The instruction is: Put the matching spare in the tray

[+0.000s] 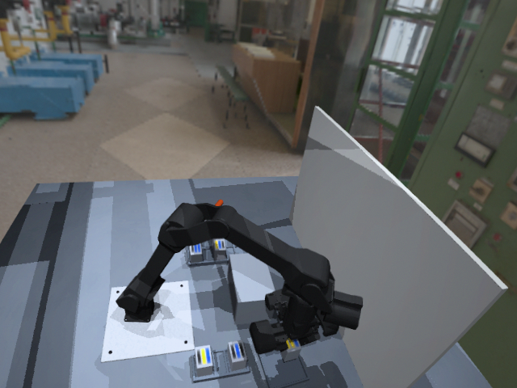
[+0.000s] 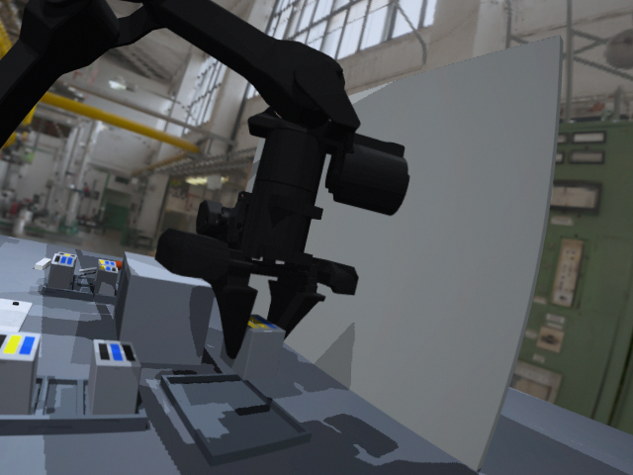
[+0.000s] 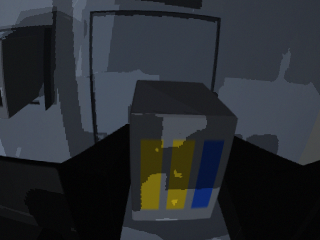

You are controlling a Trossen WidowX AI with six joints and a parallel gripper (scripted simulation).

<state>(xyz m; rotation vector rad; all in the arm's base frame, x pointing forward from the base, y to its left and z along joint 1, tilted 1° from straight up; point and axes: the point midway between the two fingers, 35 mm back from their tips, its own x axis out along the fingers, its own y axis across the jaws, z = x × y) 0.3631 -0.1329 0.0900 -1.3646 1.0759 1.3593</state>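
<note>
Now: the flat tray 10 mm behind my gripper tip and 60 mm below it. The rest, counted from my gripper tip: rack: 150 mm behind, 10 mm to the right, 50 mm below; grey panel: 160 mm ahead, 210 mm to the left, 160 mm above; mounted unit: 80 mm behind, 190 mm to the left, 10 mm below.
</note>
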